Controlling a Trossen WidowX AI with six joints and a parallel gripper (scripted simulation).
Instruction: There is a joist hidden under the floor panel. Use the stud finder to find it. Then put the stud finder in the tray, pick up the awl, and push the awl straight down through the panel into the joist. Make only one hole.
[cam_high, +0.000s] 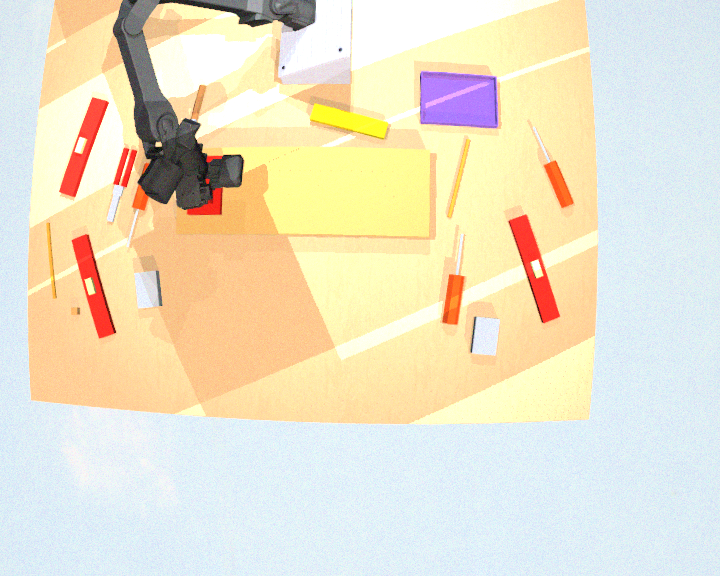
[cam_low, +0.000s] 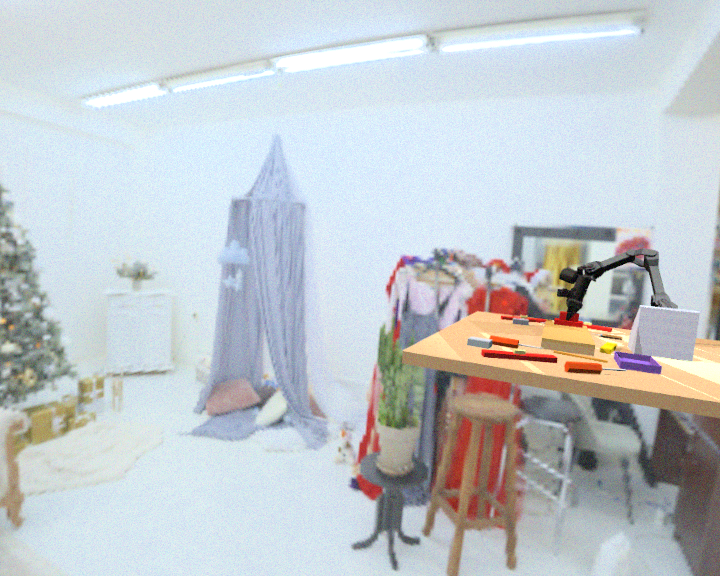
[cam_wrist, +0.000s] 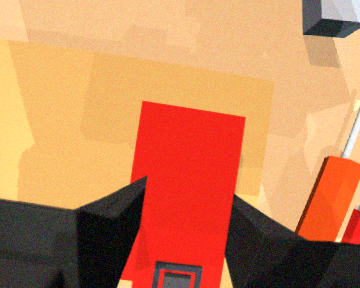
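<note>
Right now the purple tray is 53 cm to the left of my gripper tip, 19 cm behind it and 5 cm below it. The rest, counted from my gripper tip: red stud finder (2 cm behind, 2 cm above); awl (17 cm behind, 6 cm below, 4 cm to the right); red two-handled tool (22 cm to the right, 6 cm below, 2 cm behind).
</note>
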